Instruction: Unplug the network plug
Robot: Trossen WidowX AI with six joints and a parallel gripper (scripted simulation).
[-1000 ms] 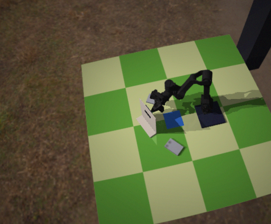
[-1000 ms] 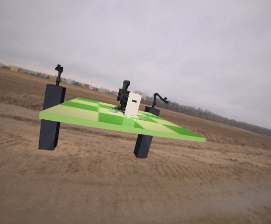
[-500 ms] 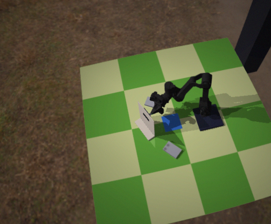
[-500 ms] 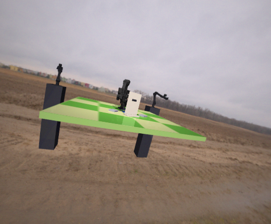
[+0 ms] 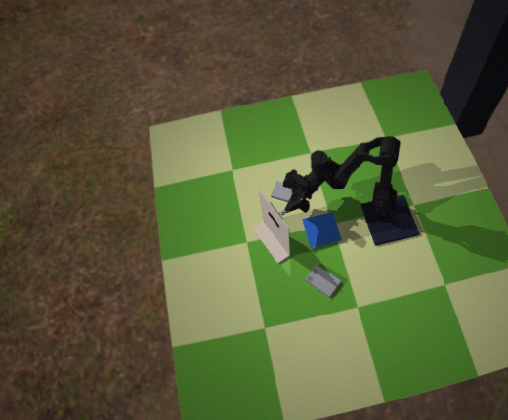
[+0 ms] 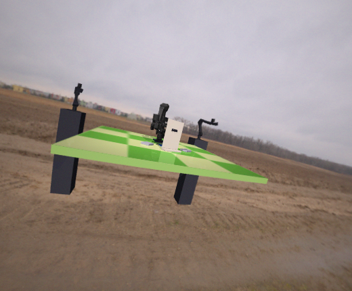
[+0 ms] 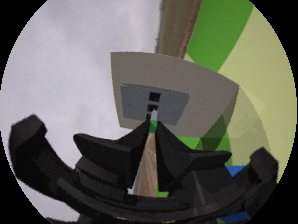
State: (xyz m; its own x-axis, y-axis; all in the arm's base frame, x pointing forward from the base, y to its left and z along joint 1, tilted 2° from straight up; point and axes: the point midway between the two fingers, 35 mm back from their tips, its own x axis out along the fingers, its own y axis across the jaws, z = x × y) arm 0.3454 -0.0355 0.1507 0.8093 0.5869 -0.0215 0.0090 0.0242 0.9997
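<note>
Right now the blue marked square is 160 mm below my gripper tip, 130 mm behind it and 30 mm to the left of it. The rest, counted from my gripper tip: beige panel 60 mm below, 50 mm ahead, 20 mm to the left; green network plug right at my gripper tip.
</note>
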